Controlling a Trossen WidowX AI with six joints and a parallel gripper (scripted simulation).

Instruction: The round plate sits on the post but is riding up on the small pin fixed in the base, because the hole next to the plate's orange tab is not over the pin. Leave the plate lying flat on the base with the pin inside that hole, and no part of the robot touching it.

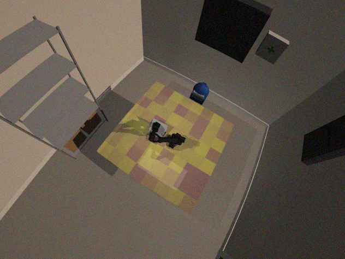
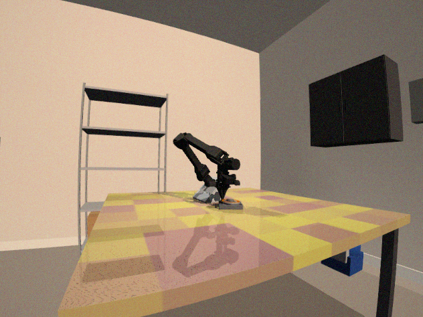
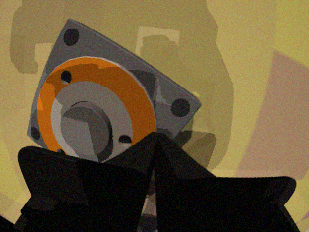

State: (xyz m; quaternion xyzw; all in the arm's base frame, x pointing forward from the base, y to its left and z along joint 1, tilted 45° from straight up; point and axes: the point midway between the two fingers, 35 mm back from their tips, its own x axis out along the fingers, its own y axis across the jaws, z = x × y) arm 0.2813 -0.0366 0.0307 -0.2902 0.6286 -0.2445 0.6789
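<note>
Now: gripper tip 5 cm to the right of the grey square base, 2 cm above it and 1 cm past it. Also, from my gripper tip: round plate 3 cm to the left, 1 cm below, 1 cm behind.
</note>
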